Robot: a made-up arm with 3 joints. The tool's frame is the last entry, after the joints.
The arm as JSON. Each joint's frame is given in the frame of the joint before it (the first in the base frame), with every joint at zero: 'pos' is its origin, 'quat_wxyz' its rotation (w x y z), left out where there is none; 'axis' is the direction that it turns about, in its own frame. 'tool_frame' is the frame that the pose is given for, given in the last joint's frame.
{
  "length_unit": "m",
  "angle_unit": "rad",
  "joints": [
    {
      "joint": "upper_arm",
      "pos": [
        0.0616,
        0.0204,
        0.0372
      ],
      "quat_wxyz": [
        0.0,
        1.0,
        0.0,
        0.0
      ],
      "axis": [
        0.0,
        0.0,
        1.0
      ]
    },
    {
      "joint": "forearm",
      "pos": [
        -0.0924,
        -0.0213,
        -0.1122
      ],
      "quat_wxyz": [
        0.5,
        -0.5,
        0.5,
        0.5
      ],
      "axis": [
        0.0,
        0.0,
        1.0
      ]
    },
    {
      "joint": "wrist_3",
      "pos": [
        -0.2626,
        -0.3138,
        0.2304
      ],
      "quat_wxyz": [
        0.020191,
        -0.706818,
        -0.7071,
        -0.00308
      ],
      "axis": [
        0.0,
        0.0,
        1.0
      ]
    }
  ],
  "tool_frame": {
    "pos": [
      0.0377,
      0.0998,
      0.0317
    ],
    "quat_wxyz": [
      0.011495,
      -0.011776,
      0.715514,
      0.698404
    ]
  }
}
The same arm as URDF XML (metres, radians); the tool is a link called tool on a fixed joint. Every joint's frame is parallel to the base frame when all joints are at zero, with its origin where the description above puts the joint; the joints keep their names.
<robot name="arm">
<link name="base"/>
<link name="link1"/>
<link name="link2"/>
<link name="link3"/>
<link name="tool"/>
<joint name="upper_arm" type="continuous"><parent link="base"/><child link="link1"/><origin xyz="0.0616 0.0204 0.0372"/><axis xyz="0 0 -1"/></joint>
<joint name="forearm" type="continuous"><parent link="link1"/><child link="link2"/><origin xyz="-0.0924 0.0213 0.1122"/><axis xyz="0 -1 0"/></joint>
<joint name="wrist_3" type="continuous"><parent link="link2"/><child link="link3"/><origin xyz="0.3138 -0.2304 -0.2626"/><axis xyz="-0.032899 0.999166 -0.024199"/></joint>
<joint name="tool_joint" type="fixed"><parent link="link3"/><child link="tool"/><origin xyz="-0.0388 0.0328 0.0990" rpy="0.0000 0.0000 0.0000"/></joint>
</robot>

